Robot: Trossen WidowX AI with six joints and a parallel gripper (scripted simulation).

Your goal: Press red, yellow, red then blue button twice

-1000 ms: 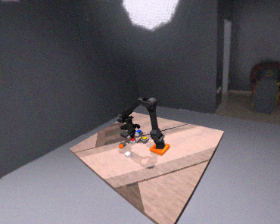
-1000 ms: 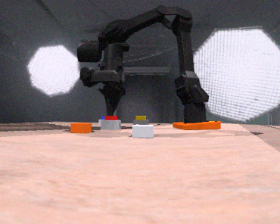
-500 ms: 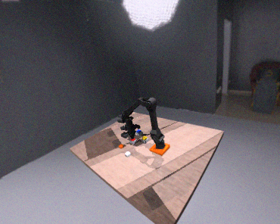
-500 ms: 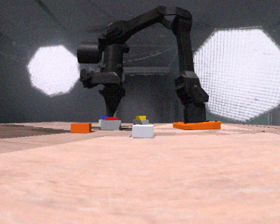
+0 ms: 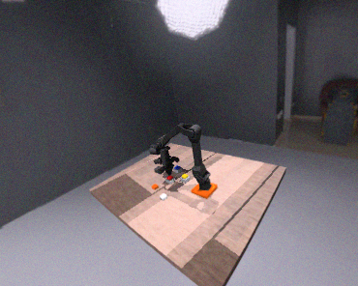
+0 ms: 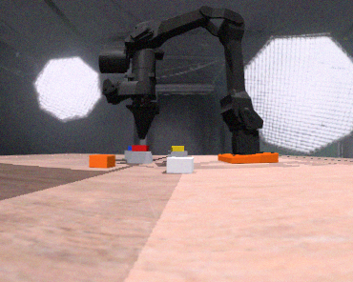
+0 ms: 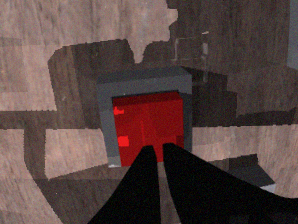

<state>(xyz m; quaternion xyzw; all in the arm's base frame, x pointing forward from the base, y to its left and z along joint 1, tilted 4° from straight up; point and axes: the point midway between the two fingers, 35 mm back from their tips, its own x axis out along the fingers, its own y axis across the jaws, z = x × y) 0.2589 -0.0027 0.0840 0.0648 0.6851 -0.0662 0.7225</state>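
The red button lies 2 cm below my gripper tip. Round my gripper tip: yellow button 9 cm behind, 5 cm to the right, 2 cm below; then blue button 13 cm to the right, 2 cm below, 2 cm ahead; then orange block 10 cm to the left, 6 cm ahead, 4 cm below.
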